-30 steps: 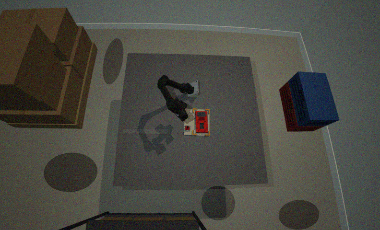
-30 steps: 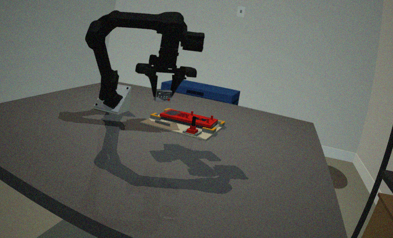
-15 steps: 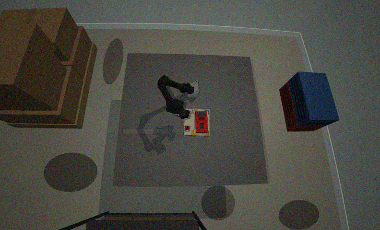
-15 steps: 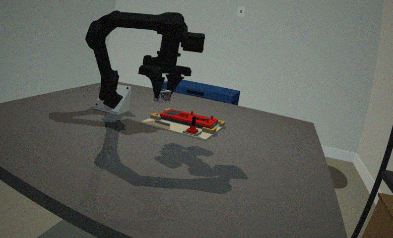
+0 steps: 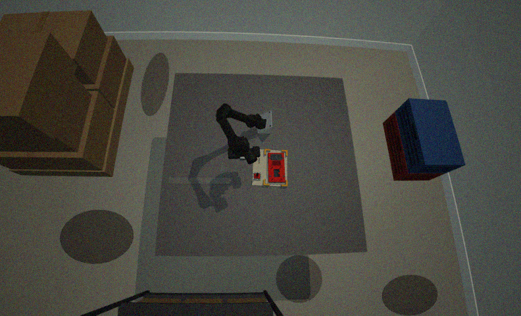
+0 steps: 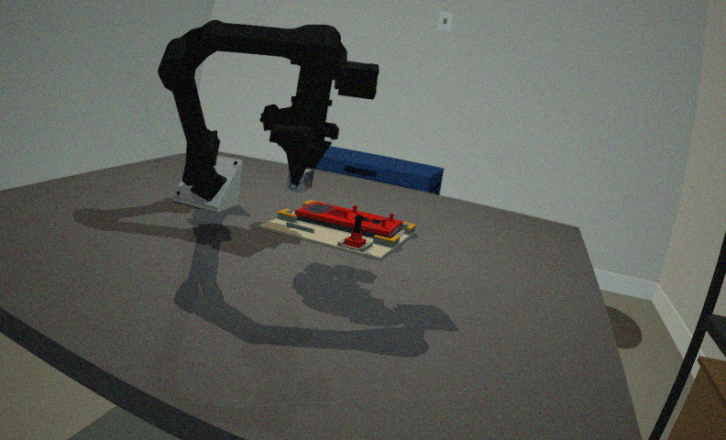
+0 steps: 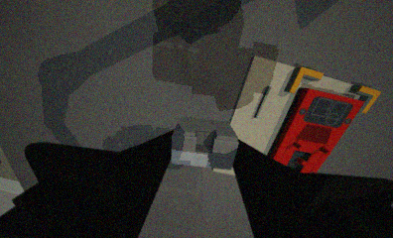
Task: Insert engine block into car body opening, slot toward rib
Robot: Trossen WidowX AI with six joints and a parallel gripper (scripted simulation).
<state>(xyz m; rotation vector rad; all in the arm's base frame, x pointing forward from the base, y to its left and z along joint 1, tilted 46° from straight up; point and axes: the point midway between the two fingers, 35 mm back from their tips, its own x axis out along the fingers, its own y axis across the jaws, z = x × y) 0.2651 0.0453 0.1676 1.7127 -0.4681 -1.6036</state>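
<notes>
The dark post lies 7 cm ahead of my gripper tip, 10 cm to the left of it and 8 cm below it. Also, from my gripper tip: grey engine block (1 cm above).
</notes>
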